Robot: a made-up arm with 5 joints.
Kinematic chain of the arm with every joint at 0, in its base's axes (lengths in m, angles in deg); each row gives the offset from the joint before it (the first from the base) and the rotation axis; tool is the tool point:
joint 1: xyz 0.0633 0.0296 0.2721 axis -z
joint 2: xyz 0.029 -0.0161 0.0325 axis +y
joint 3: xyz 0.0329 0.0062 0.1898 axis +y
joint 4: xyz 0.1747 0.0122 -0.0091 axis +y
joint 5: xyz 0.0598 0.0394 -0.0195 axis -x
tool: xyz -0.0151 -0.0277 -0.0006
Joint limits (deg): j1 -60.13..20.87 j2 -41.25..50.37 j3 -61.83..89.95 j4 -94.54..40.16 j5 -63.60..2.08
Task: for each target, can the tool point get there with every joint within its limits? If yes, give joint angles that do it. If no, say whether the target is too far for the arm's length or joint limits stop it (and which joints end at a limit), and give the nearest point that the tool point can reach.
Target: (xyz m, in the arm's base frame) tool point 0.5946 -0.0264 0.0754
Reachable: no: too far | nearest point 0.4299 -0.0090 0.2349 | short by 0.230 m
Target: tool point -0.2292 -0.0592 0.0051
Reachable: no: joint limits stop it (at a limit: joint 1, joint 2, joint 5) | nearest point 0.0488 0.0645 0.2369 | short by 0.383 m
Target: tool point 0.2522 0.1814 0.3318
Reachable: yes | joints -35.02 5.89 40.94 -53.10 -20.18
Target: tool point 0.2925 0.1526 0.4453
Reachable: yes | joints -24.77 -7.19 15.28 -21.14 -18.68
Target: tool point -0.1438 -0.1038 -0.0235
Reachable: no: joint limits stop it (at a limit: joint 1, joint 2, joint 5) | nearest point 0.0521 0.0702 0.2302 | short by 0.365 m
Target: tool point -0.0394 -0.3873 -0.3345
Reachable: no: too far | nearest point 0.2118 -0.0064 0.1725 | short by 0.682 m
